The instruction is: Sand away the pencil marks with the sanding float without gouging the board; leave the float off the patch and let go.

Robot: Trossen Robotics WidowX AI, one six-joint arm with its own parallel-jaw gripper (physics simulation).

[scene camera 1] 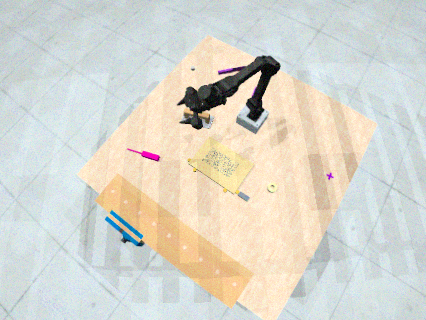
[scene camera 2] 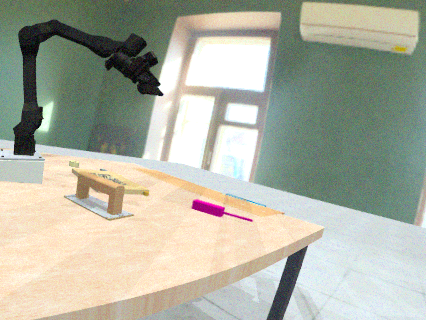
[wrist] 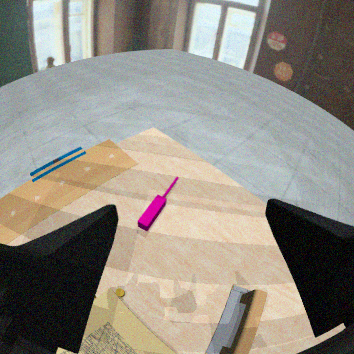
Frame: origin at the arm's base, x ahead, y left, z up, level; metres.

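Seen in the pictures: gripper, between the fingertips: [scene camera 1: 178, 114] [scene camera 2: 161, 90] [wrist: 193, 210]; arm's base, origin of its link: [scene camera 1: 253, 115] [scene camera 2: 23, 153].
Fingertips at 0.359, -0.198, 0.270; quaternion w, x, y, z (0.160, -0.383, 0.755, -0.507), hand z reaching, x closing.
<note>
Pixels of each thing's middle, then the offset from my fingertips to it, as dx, dy, dz. "*": a spot on its surface instead.
- wooden handle, a spot on its surface: [wrist: 254, 320] [scene camera 2: 102, 178] * -0.170, -0.079, -0.270
- flat grey plate, middle of its body: [wrist: 237, 325] [scene camera 2: 97, 205] -0.172, -0.070, -0.341
- pale yellow board, middle of its body: [scene camera 2: 105, 193] [scene camera 1: 221, 167] -0.032, +0.222, -0.386
- magenta screwdriver-like tool, middle of its body: [wrist: 161, 199] [scene camera 2: 222, 212] [scene camera 1: 142, 153] +0.198, -0.163, -0.331
- small grey piece, a spot on its surface: [scene camera 1: 243, 196] * +0.037, +0.426, -0.330
- yellow ring, middle of its body: [scene camera 1: 271, 187] -0.097, +0.516, -0.332
The sanding float, with a wooden handle [scene camera 1: 204, 117] [scene camera 2: 100, 184] [wrist: 254, 320] on a flat grey plate [scene camera 2: 90, 204] [wrist: 226, 320], stands upright on the table beside the board. The pale yellow board [scene camera 1: 212, 143] [scene camera 2: 131, 185] [wrist: 136, 322] lies flat, with dark pencil marks [scene camera 1: 220, 162] [scene camera 2: 107, 175] [wrist: 106, 342] across its middle; the float is off this patch. My gripper [scene camera 1: 180, 112] [scene camera 2: 156, 93] [wrist: 193, 210] is open and empty, high above the table. In scene camera 1 it partly covers the float; the float's near end is cut off in the wrist view.
A magenta screwdriver-like tool [scene camera 1: 151, 156] [scene camera 2: 208, 208] [wrist: 152, 212] lies beyond the float. A small grey piece [scene camera 1: 243, 196] touches the board's corner, near a yellow ring [scene camera 1: 272, 188]. An orange strip [scene camera 1: 175, 240] [wrist: 65, 185] and blue bars [scene camera 1: 125, 226] [wrist: 57, 165] are at the table's edge.
</note>
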